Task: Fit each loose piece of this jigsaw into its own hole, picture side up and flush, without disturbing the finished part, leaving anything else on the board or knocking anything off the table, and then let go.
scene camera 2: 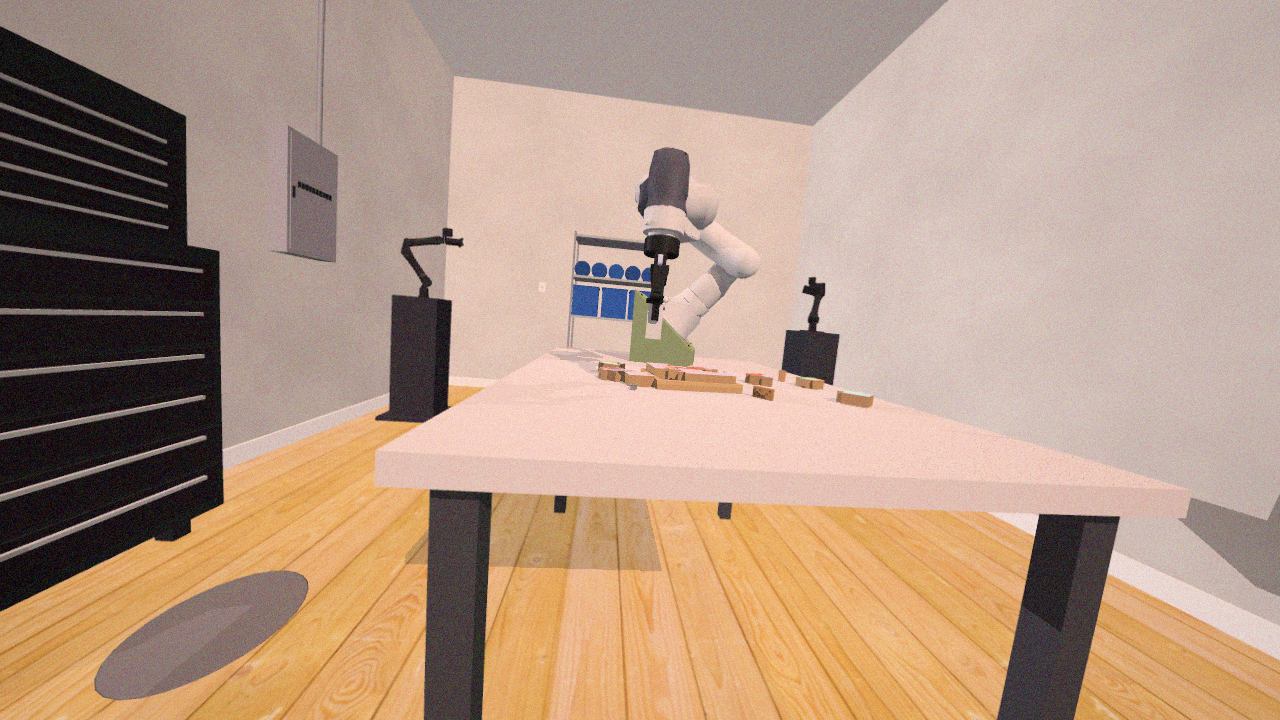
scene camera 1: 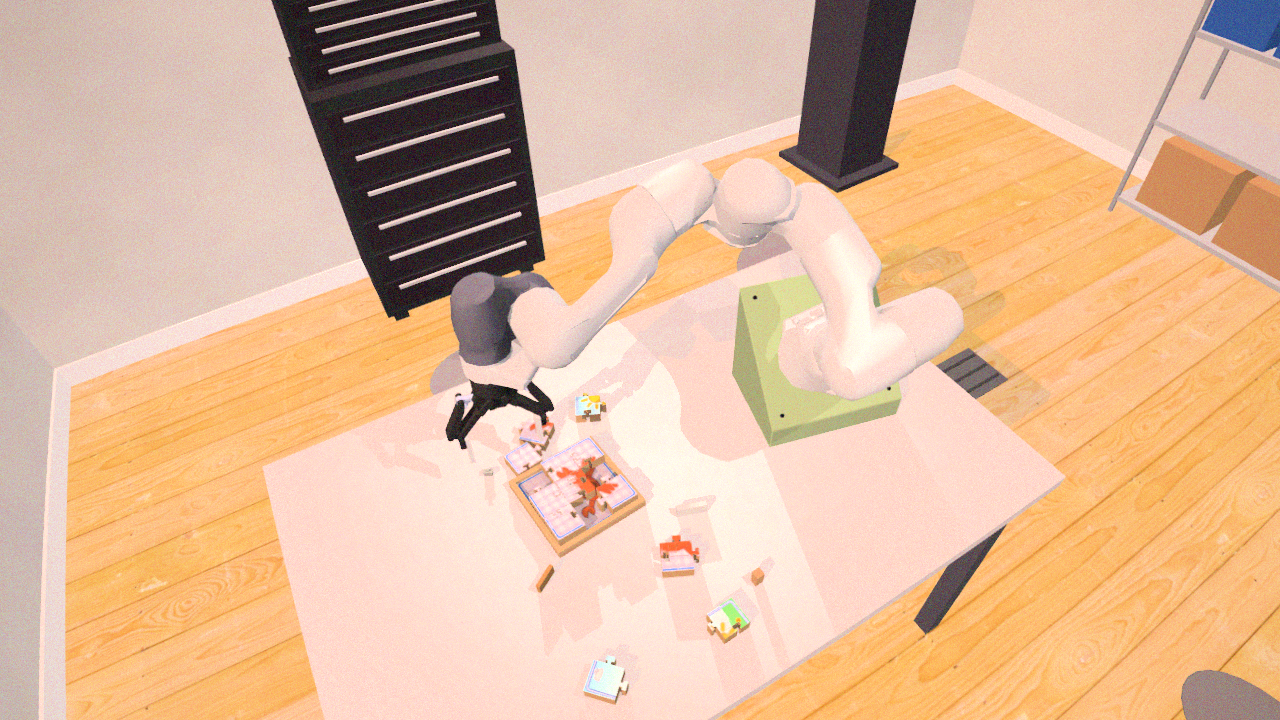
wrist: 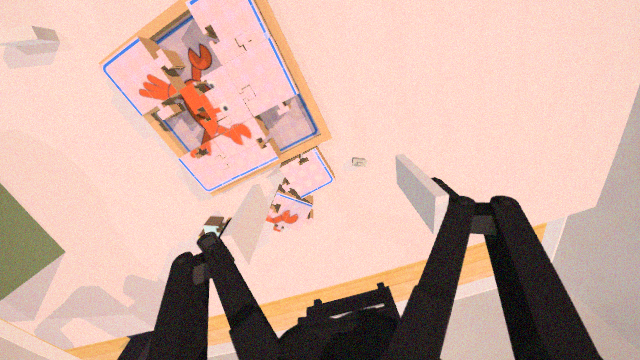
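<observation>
The wooden jigsaw board (scene camera 1: 604,527) (scene camera 2: 698,385) (wrist: 300,82) holds a partly filled crab picture with open holes, one at a corner (wrist: 290,122). A plain pink corner piece (scene camera 1: 523,458) (wrist: 310,172) lies picture side up against the board's outside edge. A piece with a red claw (scene camera 1: 537,434) (wrist: 289,215) lies beside it, apparently touching. A red and pink piece (scene camera 1: 678,555) (scene camera 2: 759,379) lies on the table's other side of the board. My gripper (scene camera 1: 503,431) (scene camera 2: 655,317) (wrist: 328,183) is open and empty, above the table near the corner and claw pieces.
A sun piece (scene camera 1: 588,407) (wrist: 212,227), a green piece (scene camera 1: 728,619) (scene camera 2: 810,383) and a pale blue piece (scene camera 1: 605,679) (scene camera 2: 854,398) lie around the board. A brown block (scene camera 1: 545,577) (scene camera 2: 763,393), an orange block (scene camera 1: 758,575) and a small grey item (scene camera 1: 487,471) (wrist: 359,162) also lie there.
</observation>
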